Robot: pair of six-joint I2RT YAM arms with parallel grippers.
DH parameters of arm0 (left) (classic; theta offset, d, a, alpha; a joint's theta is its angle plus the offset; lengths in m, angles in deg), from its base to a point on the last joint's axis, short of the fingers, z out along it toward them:
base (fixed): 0 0 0 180
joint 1: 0 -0.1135 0.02 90
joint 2: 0 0 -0.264 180
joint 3: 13.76 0 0.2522 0
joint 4: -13.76 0 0.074 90
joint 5: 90 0 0 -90
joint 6: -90 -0.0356 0 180
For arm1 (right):
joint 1: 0 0.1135 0.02 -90
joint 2: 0 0 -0.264 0
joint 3: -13.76 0 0.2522 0
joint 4: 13.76 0 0.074 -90
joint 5: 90 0 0 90
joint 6: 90 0.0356 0 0
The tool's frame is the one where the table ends.
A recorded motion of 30 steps. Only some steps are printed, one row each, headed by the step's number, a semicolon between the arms.
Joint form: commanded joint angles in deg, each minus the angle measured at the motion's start. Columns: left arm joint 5, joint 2, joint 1, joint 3, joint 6, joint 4; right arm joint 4, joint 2, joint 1, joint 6, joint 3, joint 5.
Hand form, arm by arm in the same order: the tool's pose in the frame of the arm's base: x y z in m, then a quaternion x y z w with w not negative. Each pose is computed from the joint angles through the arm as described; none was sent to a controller.
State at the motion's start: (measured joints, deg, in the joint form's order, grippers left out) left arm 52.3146 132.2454 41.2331 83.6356 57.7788 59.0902; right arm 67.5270 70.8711 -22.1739 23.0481 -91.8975 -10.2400
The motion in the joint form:
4: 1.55 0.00 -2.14 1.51 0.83 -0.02; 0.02 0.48 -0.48 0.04 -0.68 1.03
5: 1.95 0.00 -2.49 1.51 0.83 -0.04; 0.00 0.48 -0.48 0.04 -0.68 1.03
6: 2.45 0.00 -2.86 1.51 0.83 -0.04; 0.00 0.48 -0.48 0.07 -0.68 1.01
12: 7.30 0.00 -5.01 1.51 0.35 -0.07; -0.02 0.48 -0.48 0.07 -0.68 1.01
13: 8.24 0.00 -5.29 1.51 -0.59 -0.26; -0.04 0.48 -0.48 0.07 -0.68 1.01
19: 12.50 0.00 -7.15 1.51 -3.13 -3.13; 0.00 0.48 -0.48 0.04 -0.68 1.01
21: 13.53 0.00 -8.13 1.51 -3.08 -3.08; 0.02 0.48 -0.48 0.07 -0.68 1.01
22: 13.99 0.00 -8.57 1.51 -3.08 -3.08; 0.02 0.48 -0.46 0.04 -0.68 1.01
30: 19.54 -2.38 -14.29 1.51 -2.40 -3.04; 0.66 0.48 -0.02 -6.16 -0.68 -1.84
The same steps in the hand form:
4: 0.3708 -0.3383 0.1900 0.25171 0.61277 -0.70924 0.24111; 0.2030 -0.0785 0.4293 0.33208 0.86410 0.07593 0.37053
5: 0.3726 -0.3360 0.1899 0.25232 0.61308 -0.70883 0.24088; 0.2030 -0.0786 0.4293 0.33204 0.86405 0.07592 0.37069
6: 0.3745 -0.3336 0.1899 0.25353 0.61318 -0.70851 0.24031; 0.2030 -0.0785 0.4293 0.33220 0.86397 0.07618 0.37066
12: 0.3838 -0.3192 0.1893 0.27522 0.60993 -0.70713 0.22848; 0.2030 -0.0786 0.4294 0.33217 0.86392 0.07618 0.37082
13: 0.3848 -0.3173 0.1889 0.28390 0.60781 -0.70521 0.22946; 0.2031 -0.0786 0.4294 0.33213 0.86386 0.07617 0.37098
19: 0.3930 -0.3048 0.1841 0.30255 0.61294 -0.69761 0.21474; 0.2030 -0.0785 0.4293 0.33198 0.86406 0.07609 0.37068
21: 0.3975 -0.2979 0.1840 0.30347 0.61336 -0.69687 0.21462; 0.2030 -0.0785 0.4293 0.33224 0.86403 0.07619 0.37050
22: 0.3995 -0.2948 0.1840 0.30389 0.61362 -0.69647 0.21459; 0.2030 -0.0785 0.4293 0.33186 0.86417 0.07615 0.37051
30: 0.4205 -0.2517 0.2031 0.31387 0.60901 -0.69223 0.22674; 0.2032 -0.0749 0.4287 0.27306 0.88475 0.08090 0.36892

